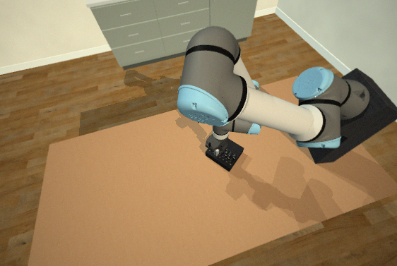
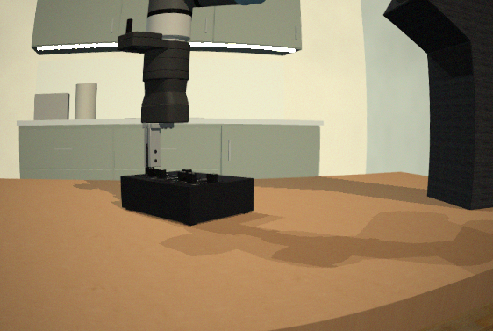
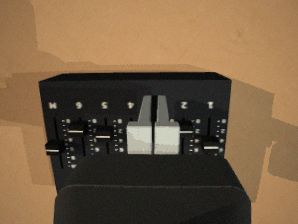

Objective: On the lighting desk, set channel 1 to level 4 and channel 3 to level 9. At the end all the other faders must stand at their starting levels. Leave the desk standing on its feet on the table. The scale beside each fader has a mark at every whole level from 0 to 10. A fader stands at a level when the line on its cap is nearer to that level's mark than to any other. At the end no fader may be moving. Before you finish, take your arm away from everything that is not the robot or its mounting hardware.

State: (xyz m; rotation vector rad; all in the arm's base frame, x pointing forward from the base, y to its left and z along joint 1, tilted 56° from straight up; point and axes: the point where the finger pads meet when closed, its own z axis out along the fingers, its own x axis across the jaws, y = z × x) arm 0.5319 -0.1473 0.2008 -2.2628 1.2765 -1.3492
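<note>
The channel 3 cap is 3 cm below my hand, 2 cm behind it and 1 cm to the right of it. Also, from my hand: channel 2 cap 3 cm to the right, 3 cm below, 1 cm behind; then channel 5 cap 4 cm behind, 3 cm to the left, 3 cm below; then channel 1 cap 5 cm to the right, 3 cm below, 2 cm behind.
</note>
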